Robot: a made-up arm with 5 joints.
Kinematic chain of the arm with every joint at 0, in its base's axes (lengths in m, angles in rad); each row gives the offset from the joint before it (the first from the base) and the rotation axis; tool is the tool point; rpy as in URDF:
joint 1: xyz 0.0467 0 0.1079 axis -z
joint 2: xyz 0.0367 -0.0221 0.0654 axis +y
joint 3: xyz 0.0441 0 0.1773 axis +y
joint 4: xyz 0.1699 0 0.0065 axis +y
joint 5: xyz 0.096 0.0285 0 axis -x
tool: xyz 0 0 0 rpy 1.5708 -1.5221 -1.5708
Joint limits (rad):
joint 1: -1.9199..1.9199
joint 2: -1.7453..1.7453
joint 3: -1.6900..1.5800
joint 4: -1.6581..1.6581
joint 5: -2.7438..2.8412
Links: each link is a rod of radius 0.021 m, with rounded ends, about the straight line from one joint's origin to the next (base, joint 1, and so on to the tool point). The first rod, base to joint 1, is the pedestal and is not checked.
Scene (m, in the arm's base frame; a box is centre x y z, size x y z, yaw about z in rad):
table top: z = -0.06
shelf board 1: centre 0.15 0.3 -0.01 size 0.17 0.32 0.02 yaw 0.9
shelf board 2: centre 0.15 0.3 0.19 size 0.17 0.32 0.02 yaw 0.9
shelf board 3: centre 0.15 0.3 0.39 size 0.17 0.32 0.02 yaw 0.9
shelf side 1: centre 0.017 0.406 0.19 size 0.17 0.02 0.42 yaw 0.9
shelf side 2: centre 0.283 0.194 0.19 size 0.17 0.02 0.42 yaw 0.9
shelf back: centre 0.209 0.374 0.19 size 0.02 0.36 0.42 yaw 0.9
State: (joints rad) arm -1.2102 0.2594 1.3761 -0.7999 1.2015
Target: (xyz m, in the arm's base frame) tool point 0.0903 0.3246 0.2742
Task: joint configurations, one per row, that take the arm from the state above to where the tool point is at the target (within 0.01 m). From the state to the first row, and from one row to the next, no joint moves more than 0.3 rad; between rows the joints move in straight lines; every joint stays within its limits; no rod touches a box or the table.
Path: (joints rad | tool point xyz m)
1: -1.3919 0.0653 1.3619 -0.7255 1.2444 | 0.0753 0.1943 0.1182
2: -1.5737 -0.1289 1.3478 -0.6511 1.2872 | 0.0397 0.2032 0.1459
3: -1.6902 -0.3285 1.2976 -0.8585 1.2444 | 0.0144 0.2159 0.2084
4: -1.8068 -0.5281 1.2475 -1.0659 1.2015 | -0.0081 0.2006 0.2742
5: -1.6771 -0.3261 1.0194 -1.0085 1.2015 | 0.0140 0.2457 0.2816
6: -1.5474 -0.1241 0.7914 -0.9512 1.2015 | 0.0470 0.2882 0.2815
7: -1.4177 0.0779 0.5634 -0.8939 1.2015 | 0.0903 0.3246 0.2742

